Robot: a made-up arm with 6 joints. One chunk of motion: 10 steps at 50 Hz.
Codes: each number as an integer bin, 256 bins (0 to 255) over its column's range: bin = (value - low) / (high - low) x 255, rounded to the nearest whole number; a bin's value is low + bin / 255 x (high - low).
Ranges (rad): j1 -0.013..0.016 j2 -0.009..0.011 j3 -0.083..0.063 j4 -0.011..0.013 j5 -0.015..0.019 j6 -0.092..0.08
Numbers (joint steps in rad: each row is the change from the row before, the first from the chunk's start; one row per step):
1: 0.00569 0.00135 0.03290 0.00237 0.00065 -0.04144
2: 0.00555 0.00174 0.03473 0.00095 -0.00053 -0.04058
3: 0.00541 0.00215 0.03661 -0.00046 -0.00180 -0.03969
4: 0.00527 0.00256 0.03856 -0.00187 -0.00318 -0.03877
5: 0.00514 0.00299 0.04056 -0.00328 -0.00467 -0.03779
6: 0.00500 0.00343 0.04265 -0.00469 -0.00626 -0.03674
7: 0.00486 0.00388 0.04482 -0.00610 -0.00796 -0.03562
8: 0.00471 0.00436 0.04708 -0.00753 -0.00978 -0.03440
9: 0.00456 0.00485 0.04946 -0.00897 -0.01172 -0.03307
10: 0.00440 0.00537 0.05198 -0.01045 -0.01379 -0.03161
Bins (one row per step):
1: 164 132 202 142 117 75
2: 163 137 206 127 109 76
3: 162 142 209 112 99 78
4: 161 147 212 97 89 79
5: 160 153 216 82 77 80
6: 158 158 219 67 66 82
7: 157 164 223 52 53 84
8: 156 170 227 37 39 85
9: 154 177 231 22 25 87
10: 153 183 236 6 9 90

